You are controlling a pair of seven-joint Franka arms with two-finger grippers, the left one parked.
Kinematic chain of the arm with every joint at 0, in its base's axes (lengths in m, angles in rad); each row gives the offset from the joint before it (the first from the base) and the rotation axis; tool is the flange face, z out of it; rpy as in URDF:
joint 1: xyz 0 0 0.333 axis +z
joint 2: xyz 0 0 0 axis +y
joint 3: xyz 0 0 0.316 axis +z
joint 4: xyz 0.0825 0 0 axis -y
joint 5: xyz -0.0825 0 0.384 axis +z
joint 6: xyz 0 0 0 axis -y
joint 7: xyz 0.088 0 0 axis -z
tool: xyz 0 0 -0.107 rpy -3.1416 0 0
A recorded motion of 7 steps. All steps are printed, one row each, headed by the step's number.
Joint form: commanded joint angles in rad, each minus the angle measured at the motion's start. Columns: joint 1, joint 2, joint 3, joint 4, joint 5, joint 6, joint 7.
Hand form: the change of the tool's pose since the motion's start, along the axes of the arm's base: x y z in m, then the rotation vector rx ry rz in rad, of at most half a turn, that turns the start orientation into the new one. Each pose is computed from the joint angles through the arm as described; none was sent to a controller.
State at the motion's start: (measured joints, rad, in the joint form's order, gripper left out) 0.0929 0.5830 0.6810 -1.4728 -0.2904 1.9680 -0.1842
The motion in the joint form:
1: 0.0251 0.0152 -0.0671 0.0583 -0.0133 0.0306 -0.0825
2: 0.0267 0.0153 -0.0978 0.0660 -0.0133 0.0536 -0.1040
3: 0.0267 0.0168 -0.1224 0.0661 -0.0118 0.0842 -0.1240
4: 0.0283 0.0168 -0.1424 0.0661 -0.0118 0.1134 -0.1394
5: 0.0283 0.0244 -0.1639 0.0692 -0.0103 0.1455 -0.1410
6: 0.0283 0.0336 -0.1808 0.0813 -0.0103 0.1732 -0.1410
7: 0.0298 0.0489 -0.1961 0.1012 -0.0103 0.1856 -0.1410
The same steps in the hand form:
1: 0.0291 -0.0153 0.0073 0.0072 -0.0705 0.0345
2: 0.0415 -0.0272 0.0077 0.0079 -0.0975 0.0289
3: 0.0514 -0.0367 0.0057 0.0130 -0.1221 0.0269
4: 0.0589 -0.0435 0.0054 0.0185 -0.1476 0.0266
5: 0.0685 -0.0520 0.0017 0.0265 -0.1687 0.0083
6: 0.0783 -0.0591 0.0015 0.0372 -0.1928 -0.0096
7: 0.0878 -0.0657 -0.0005 0.0420 -0.2054 -0.0264

